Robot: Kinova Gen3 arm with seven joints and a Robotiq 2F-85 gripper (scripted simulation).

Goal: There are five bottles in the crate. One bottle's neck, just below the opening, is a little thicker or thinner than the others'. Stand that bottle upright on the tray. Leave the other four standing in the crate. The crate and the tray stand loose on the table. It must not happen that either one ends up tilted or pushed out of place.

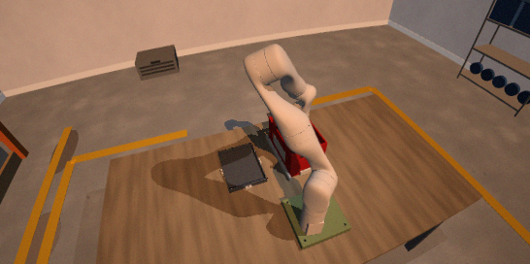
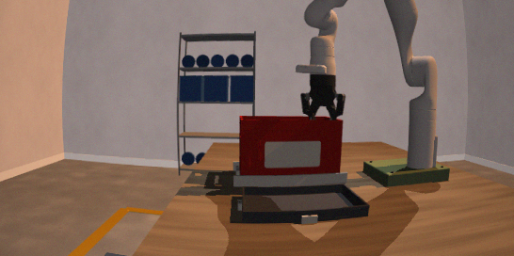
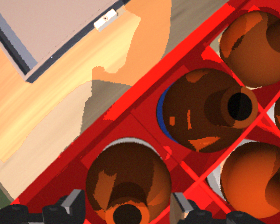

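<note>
The red crate lies 10 cm ahead of my hand, 7 cm below it and 2 cm to the right of it. Also, from my hand: dark tray 27 cm to the left, 14 cm below, 4 cm ahead.
</note>
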